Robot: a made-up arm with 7 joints.
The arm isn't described. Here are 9 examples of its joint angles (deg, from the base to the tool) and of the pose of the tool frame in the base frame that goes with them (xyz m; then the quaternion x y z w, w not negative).
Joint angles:
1: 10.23 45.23 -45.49 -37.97 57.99 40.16 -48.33
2: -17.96 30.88 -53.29 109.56 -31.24 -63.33 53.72
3: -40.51 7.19 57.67 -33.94 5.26 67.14 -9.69
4: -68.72 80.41 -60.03 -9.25 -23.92 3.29 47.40
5: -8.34 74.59 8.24 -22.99 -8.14 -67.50 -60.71
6: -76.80 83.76 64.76 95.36 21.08 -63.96 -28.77
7: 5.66 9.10 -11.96 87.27 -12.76 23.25 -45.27
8: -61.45 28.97 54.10 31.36 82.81 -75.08 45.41
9: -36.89 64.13 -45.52 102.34 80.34 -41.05 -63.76
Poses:
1: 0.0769 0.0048 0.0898 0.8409 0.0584 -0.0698 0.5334
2: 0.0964 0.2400 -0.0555 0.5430 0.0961 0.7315 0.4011
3: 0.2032 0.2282 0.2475 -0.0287 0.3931 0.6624 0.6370
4: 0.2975 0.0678 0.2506 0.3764 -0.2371 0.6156 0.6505
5: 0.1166 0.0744 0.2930 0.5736 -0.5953 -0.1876 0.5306
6: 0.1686 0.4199 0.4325 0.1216 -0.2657 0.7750 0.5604
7: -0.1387 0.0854 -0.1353 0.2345 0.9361 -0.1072 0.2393
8: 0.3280 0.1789 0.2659 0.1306 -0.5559 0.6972 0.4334
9: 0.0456 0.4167 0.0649 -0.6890 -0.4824 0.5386 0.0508
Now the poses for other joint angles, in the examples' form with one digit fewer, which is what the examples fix.
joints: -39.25 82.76 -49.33 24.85 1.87 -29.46 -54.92
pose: 0.263 0.209 0.125 0.855 0.037 -0.167 0.489
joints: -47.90 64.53 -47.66 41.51 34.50 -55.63 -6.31
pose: 0.275 0.165 0.078 0.756 -0.320 -0.020 0.570
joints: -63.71 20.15 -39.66 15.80 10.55 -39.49 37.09
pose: 0.259 -0.123 0.247 -0.020 -0.369 0.340 0.865
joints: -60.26 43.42 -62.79 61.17 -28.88 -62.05 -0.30
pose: 0.358 0.070 0.131 0.394 -0.187 0.288 0.853
